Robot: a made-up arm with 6 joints.
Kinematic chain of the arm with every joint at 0, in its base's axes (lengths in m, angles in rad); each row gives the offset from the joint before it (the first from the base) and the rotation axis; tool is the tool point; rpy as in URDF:
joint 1: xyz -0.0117 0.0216 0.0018 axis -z
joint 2: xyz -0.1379 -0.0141 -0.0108 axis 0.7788 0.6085 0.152
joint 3: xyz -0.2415 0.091 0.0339 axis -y
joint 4: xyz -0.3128 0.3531 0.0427 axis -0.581 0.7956 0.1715
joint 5: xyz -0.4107 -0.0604 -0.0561 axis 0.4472 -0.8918 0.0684
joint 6: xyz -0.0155 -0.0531 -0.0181 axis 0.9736 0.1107 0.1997
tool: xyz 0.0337 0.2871 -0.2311 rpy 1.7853 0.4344 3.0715
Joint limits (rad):
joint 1: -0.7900..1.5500
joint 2: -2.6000..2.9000
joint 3: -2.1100..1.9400
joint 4: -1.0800..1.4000
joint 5: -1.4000..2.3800
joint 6: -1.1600..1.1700
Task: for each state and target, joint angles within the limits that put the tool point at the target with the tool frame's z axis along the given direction. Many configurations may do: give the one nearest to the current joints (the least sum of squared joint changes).
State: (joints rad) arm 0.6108 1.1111 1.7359 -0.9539 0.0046 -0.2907
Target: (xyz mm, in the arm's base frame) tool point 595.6 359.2 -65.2 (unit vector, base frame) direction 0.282 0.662 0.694
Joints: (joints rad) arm 1.1882 0.0936 1.6698 -1.0800 0.3686 -0.7685
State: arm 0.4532 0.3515 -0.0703 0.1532 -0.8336 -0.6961
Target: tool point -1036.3 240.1 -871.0 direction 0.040 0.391 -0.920
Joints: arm -0.0996 -0.1803 0.4358 -0.3125 -1.3531 -0.4340
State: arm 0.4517 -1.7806 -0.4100 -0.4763 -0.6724 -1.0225
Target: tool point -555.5 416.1 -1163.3 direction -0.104 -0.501 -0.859
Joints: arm 0.5545 -1.6364 -0.9476 -0.5006 -0.9697 -0.6602
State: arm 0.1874 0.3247 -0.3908 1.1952 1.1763 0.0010
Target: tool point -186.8 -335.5 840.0 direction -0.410 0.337 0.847
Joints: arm 0.3157 1.2887 -0.9220 1.4000 0.9695 -0.3549
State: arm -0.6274 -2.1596 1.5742 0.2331 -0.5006 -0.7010
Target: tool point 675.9 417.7 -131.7 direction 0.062 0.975 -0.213
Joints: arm -0.7900 -1.6418 1.7200 -0.5323 -0.8318 -0.2825
